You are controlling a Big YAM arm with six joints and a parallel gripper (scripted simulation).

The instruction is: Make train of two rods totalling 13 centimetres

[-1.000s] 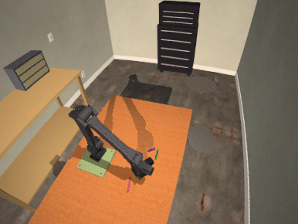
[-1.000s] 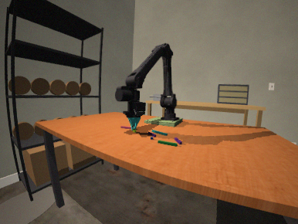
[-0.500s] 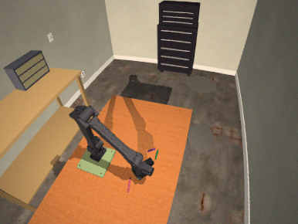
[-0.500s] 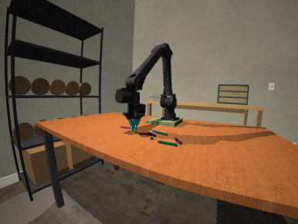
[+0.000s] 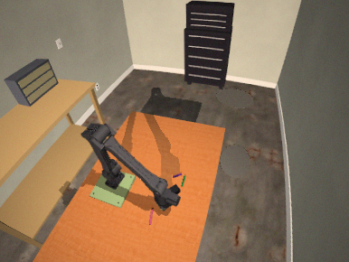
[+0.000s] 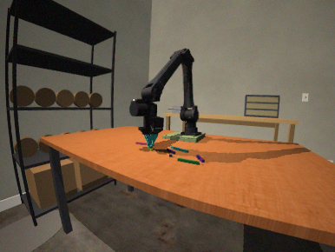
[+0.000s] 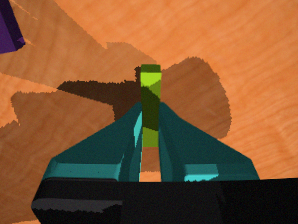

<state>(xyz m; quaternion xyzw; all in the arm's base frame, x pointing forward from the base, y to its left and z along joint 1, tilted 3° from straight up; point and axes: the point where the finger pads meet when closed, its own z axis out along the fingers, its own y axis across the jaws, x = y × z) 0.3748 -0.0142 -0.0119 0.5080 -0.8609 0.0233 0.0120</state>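
Now: the lime rod 10 mm below my hand. Also, from my hand: tiny blue rod: 130 mm to the left, 20 mm ahead, 10 mm below; then turquoise rod: 110 mm to the left, 80 mm behind, 10 mm below; then pink rod: 90 mm to the right, 40 mm behind, 10 mm below.
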